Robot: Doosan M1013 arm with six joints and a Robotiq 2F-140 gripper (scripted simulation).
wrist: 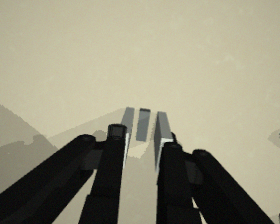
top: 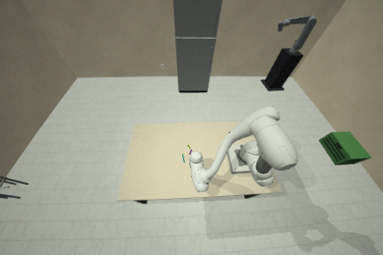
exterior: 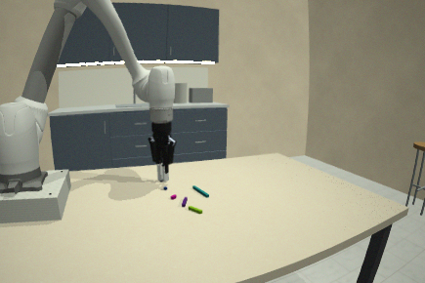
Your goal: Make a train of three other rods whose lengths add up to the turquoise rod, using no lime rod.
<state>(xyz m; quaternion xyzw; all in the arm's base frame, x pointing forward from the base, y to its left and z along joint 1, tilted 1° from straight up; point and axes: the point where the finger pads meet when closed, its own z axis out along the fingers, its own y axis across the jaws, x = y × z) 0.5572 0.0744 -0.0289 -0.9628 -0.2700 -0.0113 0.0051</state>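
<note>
Right now the grey rod is 30 mm below my hand. Round my hand: turquoise rod (170 mm to the right, 90 mm ahead, 30 mm below); small blue rod (90 mm to the right, 30 mm below, 20 mm behind); magenta rod (180 mm to the right, 30 mm below, 20 mm behind).
</note>
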